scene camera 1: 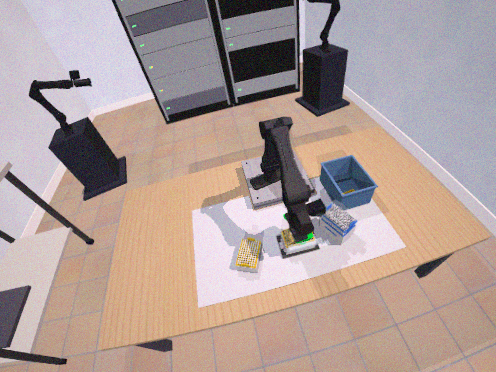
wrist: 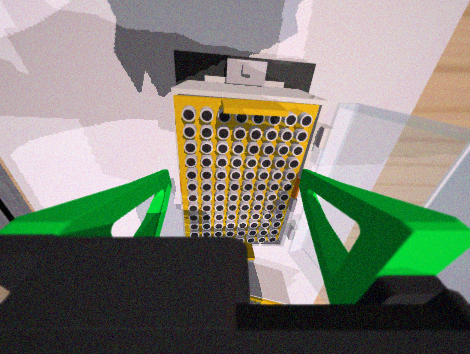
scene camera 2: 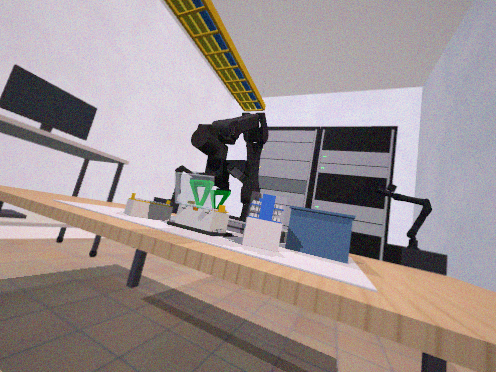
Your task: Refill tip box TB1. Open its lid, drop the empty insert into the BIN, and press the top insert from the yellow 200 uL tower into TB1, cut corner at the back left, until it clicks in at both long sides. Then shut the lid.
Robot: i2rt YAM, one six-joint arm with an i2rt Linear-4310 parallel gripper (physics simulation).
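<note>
Tip box TB1 (scene camera 1: 300, 248) (scene camera 2: 199, 220) (wrist: 295, 92) stands on its dark base on the white mat. A yellow insert full of tips (scene camera 1: 289, 236) (wrist: 227, 167) lies in its top; whether both long sides are clicked in cannot be told. TB1's clear lid (wrist: 357, 132) stands open, at the right in the wrist view. My gripper (scene camera 1: 299, 239) (scene camera 2: 210, 206) (wrist: 235, 177) is open over TB1, one green finger beside each long side of the insert, with a narrow gap. The yellow tower (scene camera 1: 249, 253) stands left of TB1. The blue bin (scene camera 1: 359, 196) (scene camera 2: 320, 235) holds a yellow insert (scene camera 1: 348, 191).
A blue-and-white tip tower (scene camera 1: 340, 221) (scene camera 2: 262, 235) stands between TB1 and the bin, close to the arm's wrist. The arm's base plate (scene camera 1: 265, 198) is behind TB1. The white mat (scene camera 1: 215, 285) lies on the wooden table (scene camera 1: 145, 280).
</note>
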